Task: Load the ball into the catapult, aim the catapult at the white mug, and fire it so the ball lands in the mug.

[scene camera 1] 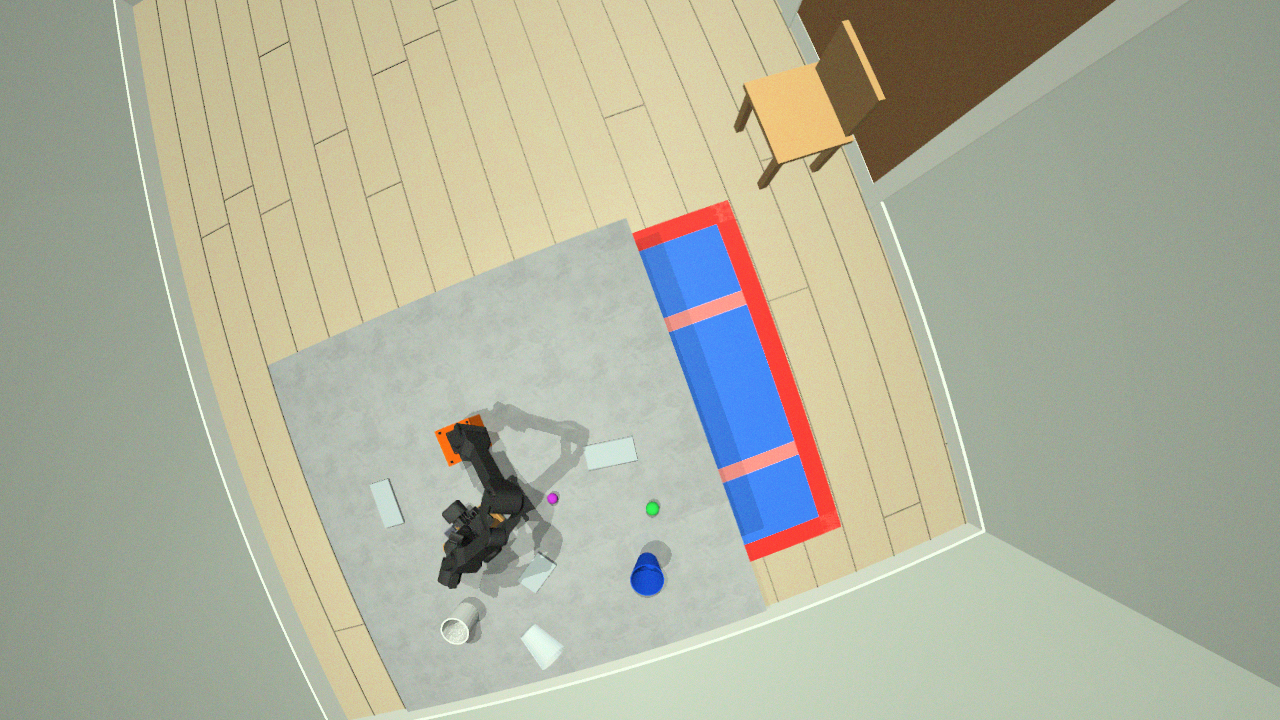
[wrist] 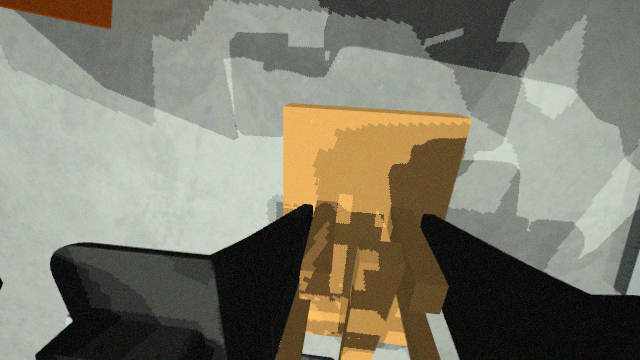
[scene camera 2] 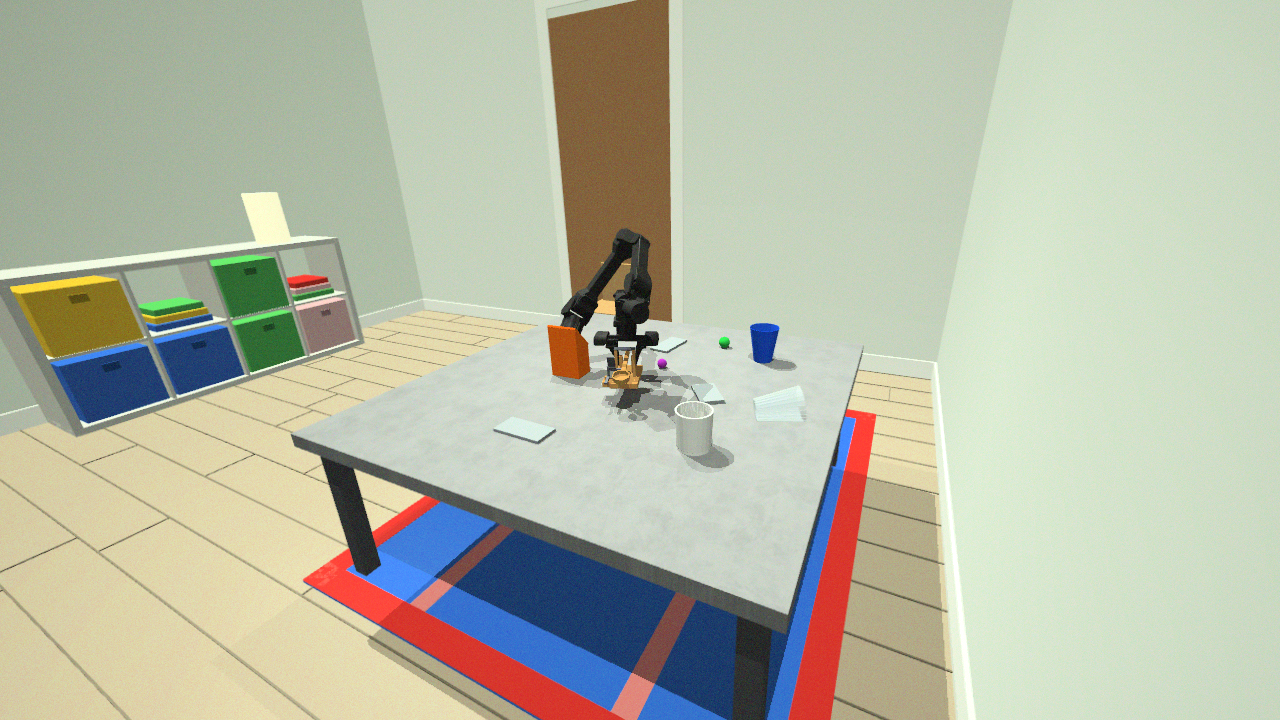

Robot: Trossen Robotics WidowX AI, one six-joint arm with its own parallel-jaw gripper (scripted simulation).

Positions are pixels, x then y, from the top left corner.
Labels:
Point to a blue cup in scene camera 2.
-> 763, 335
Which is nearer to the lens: the white mug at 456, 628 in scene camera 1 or the blue cup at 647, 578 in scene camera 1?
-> The blue cup.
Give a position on a wooden catapult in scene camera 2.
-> At 625, 376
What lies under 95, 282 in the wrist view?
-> My gripper.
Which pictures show my gripper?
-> Scene camera 1, the wrist view and scene camera 2: all of them.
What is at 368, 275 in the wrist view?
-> A wooden catapult.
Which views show the blue cup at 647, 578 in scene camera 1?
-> Scene camera 1 and scene camera 2 only.

